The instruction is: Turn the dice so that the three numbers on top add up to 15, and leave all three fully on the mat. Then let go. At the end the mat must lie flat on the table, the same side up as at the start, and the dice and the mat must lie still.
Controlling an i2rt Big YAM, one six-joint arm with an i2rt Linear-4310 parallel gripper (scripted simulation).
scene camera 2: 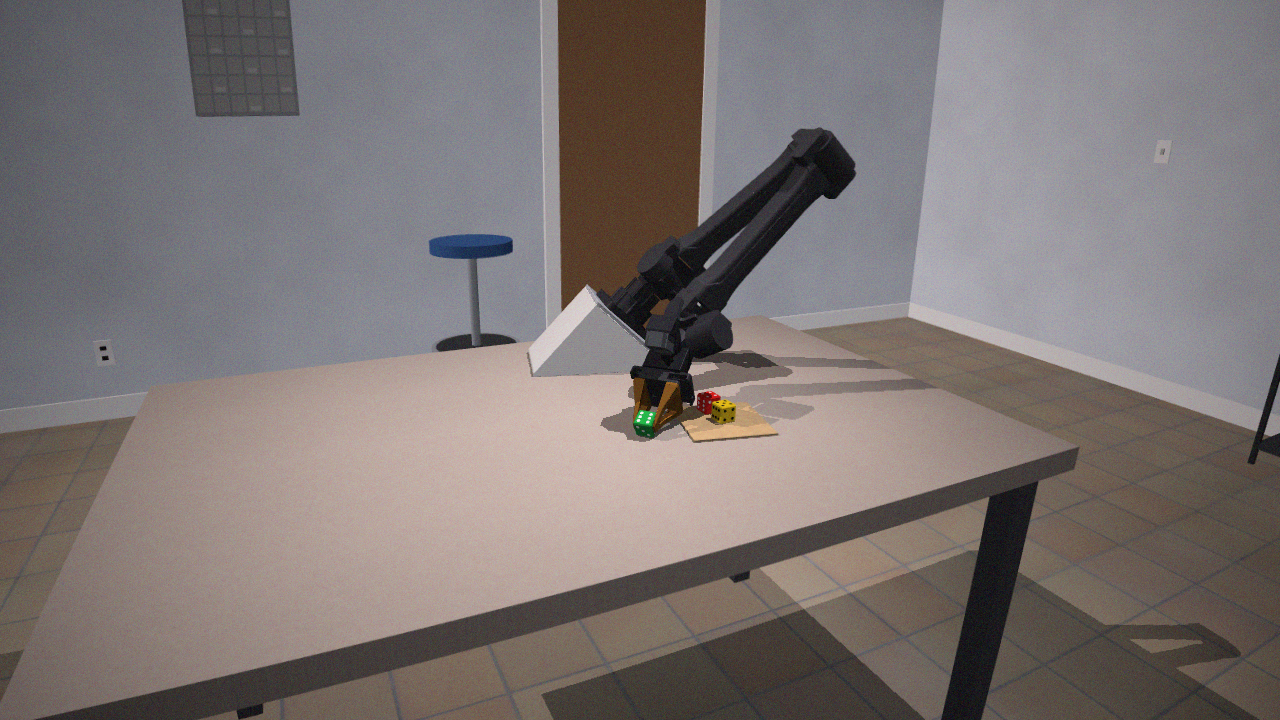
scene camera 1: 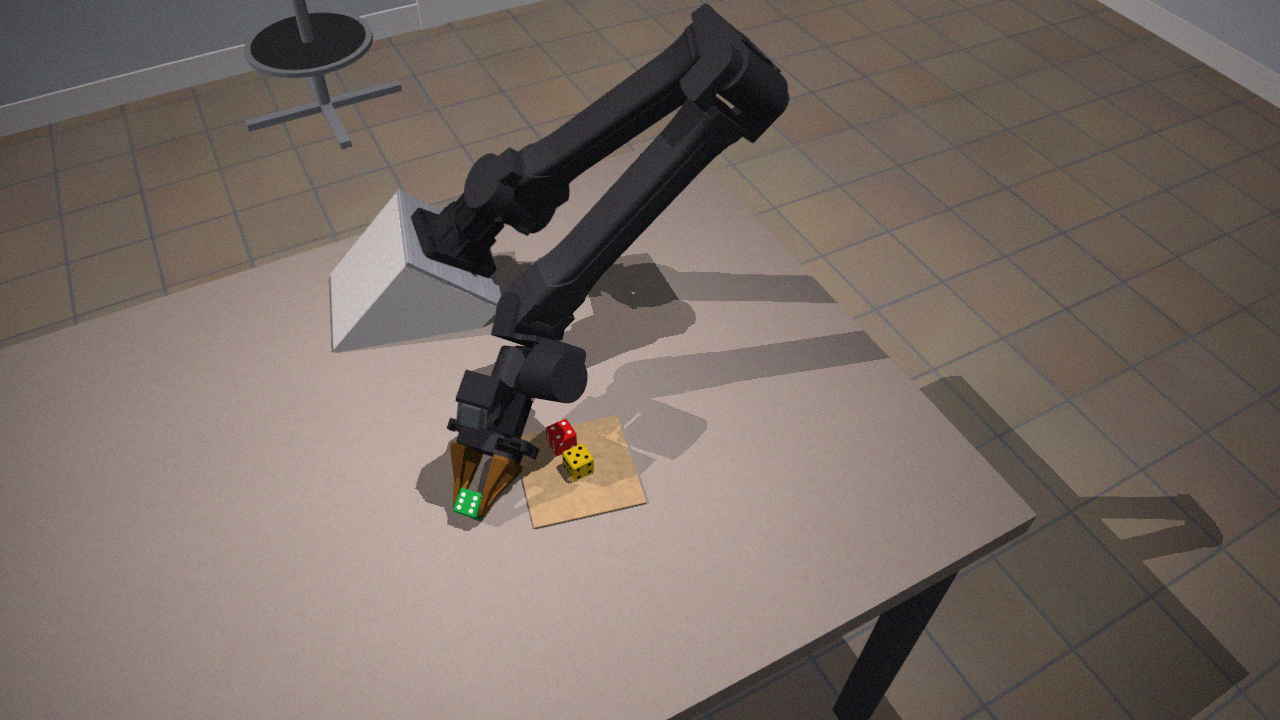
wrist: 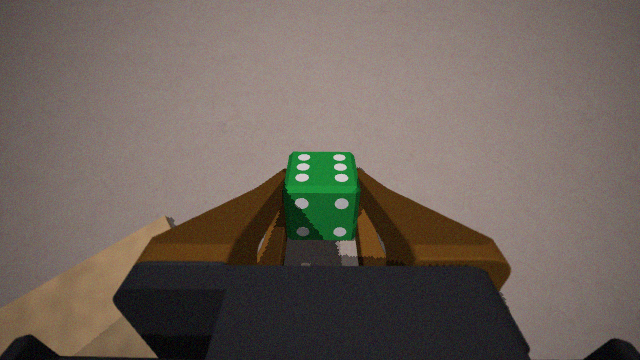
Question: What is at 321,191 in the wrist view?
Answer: A green die.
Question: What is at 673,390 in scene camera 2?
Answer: My gripper.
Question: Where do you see a tan mat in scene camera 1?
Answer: At 553,497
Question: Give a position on a tan mat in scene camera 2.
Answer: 748,423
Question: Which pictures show my gripper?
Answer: Scene camera 2, scene camera 1 and the wrist view: all of them.
